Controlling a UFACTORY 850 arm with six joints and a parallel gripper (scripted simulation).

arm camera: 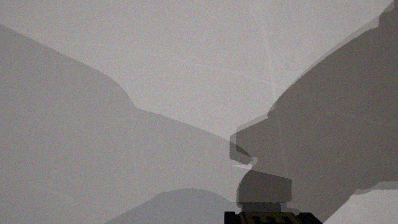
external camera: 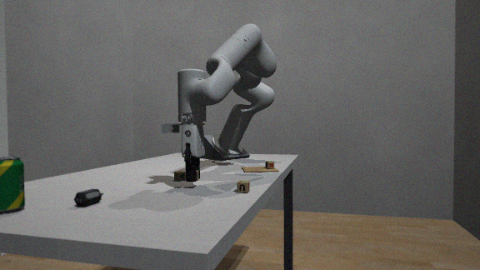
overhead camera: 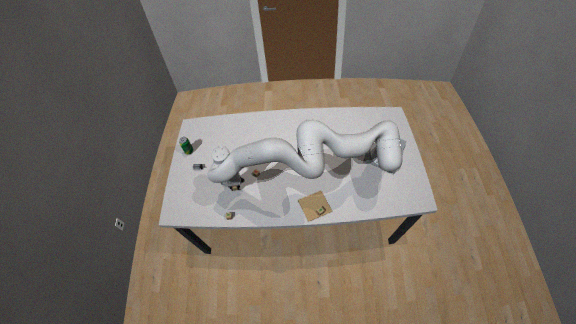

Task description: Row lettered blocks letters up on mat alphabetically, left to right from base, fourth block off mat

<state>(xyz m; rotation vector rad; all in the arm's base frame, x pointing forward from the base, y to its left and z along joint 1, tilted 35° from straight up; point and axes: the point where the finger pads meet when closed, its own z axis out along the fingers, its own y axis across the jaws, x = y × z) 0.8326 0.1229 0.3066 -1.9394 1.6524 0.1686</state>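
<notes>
Right now the mat is 44 cm behind my hand, 7 cm to the left of it and 4 cm below it. Round my hand: can: 39 cm ahead, 26 cm to the right, 2 cm above; black object: 27 cm ahead, 13 cm to the right, 3 cm below.
</notes>
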